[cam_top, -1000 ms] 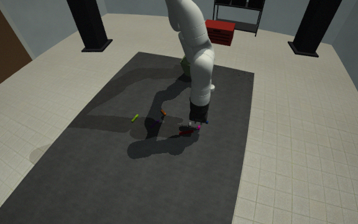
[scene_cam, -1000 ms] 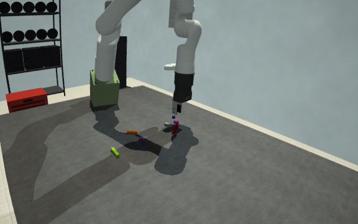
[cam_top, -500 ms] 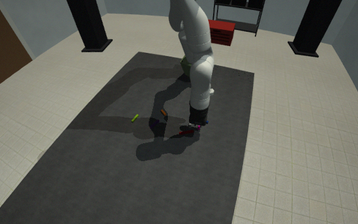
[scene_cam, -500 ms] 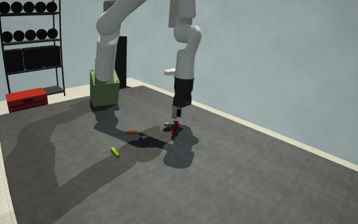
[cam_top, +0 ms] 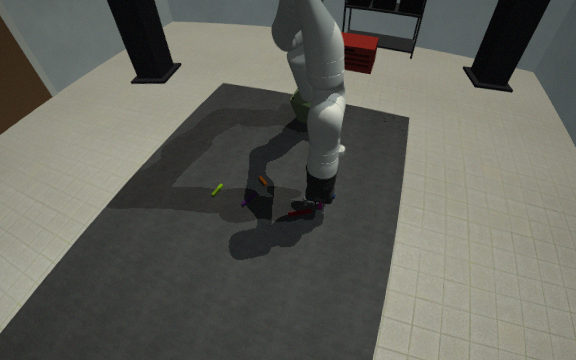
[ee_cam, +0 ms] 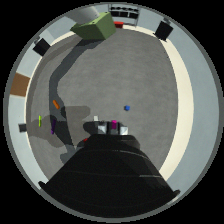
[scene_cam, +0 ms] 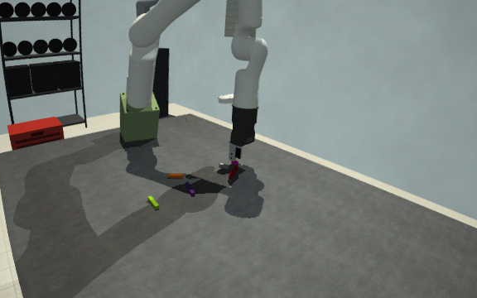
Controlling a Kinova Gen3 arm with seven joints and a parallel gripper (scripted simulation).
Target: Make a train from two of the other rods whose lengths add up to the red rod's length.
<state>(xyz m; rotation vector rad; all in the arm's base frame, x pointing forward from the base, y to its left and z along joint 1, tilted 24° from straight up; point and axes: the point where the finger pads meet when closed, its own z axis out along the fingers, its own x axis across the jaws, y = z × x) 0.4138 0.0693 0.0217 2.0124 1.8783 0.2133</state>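
Now: hand 30 mm above the magenta rod. Also, from my hand: blue rod 40 mm to the left, 40 mm behind, 30 mm below; grey rod 40 mm to the right, 30 mm below, 10 mm behind; red rod 60 mm to the right, 30 mm below, 30 mm ahead.
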